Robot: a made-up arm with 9 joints. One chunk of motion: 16 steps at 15 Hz.
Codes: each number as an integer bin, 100 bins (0 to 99) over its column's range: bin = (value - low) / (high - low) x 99, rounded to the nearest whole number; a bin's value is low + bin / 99 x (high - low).
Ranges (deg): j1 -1.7..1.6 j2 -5.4..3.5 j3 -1.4..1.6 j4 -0.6..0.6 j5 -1.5..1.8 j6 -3..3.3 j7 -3.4..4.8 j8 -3.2..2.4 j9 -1.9..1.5
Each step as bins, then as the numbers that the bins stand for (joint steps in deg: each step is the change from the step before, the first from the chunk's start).
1 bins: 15 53 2 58 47 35 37 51 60
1 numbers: -1.200 -0.635 -1.339 0.103 0.067 -0.773 -0.335 -0.315 0.161
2 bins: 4 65 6 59 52 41 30 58 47
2 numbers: -1.567 0.443 -1.218 0.115 0.233 -0.391 -0.915 0.081 -0.286
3 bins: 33 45 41 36 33 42 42 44 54
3 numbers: -0.600 -1.355 -0.158 -0.164 -0.400 -0.327 0.079 -0.711 -0.045
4 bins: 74 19 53 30 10 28 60 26 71
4 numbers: 0.767 -3.692 0.206 -0.236 -1.167 -1.218 1.570 -1.729 0.538
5 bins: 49 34 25 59 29 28 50 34 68
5 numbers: -0.067 -2.343 -0.642 0.115 -0.533 -1.218 0.741 -1.277 0.435
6 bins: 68 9 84 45 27 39 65 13 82
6 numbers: 0.567 -4.591 1.145 -0.055 -0.600 -0.518 1.984 -2.465 0.916
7 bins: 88 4 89 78 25 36 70 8 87
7 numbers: 1.233 -5.040 1.297 0.345 -0.667 -0.709 2.398 -2.747 1.088
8 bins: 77 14 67 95 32 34 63 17 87
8 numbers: 0.867 -4.141 0.630 0.552 -0.433 -0.836 1.818 -2.238 1.088
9 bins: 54 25 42 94 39 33 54 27 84
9 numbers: 0.100 -3.153 -0.127 0.539 -0.200 -0.900 1.073 -1.673 0.985
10 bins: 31 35 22 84 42 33 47 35 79
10 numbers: -0.667 -2.254 -0.733 0.418 -0.100 -0.900 0.493 -1.220 0.813
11 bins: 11 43 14 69 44 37 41 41 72
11 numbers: -1.333 -1.534 -0.976 0.236 -0.033 -0.645 -0.004 -0.881 0.573
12 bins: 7 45 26 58 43 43 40 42 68
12 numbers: -1.467 -1.355 -0.612 0.103 -0.067 -0.264 -0.087 -0.824 0.435
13 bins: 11 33 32 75 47 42 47 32 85
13 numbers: -1.333 -2.433 -0.430 0.309 0.067 -0.327 0.493 -1.390 1.019
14 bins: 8 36 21 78 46 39 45 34 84
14 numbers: -1.433 -2.164 -0.764 0.345 0.033 -0.518 0.327 -1.277 0.985
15 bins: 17 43 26 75 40 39 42 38 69
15 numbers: -1.133 -1.534 -0.612 0.309 -0.167 -0.518 0.079 -1.051 0.470
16 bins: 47 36 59 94 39 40 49 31 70
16 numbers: -0.133 -2.164 0.388 0.539 -0.200 -0.455 0.659 -1.446 0.504
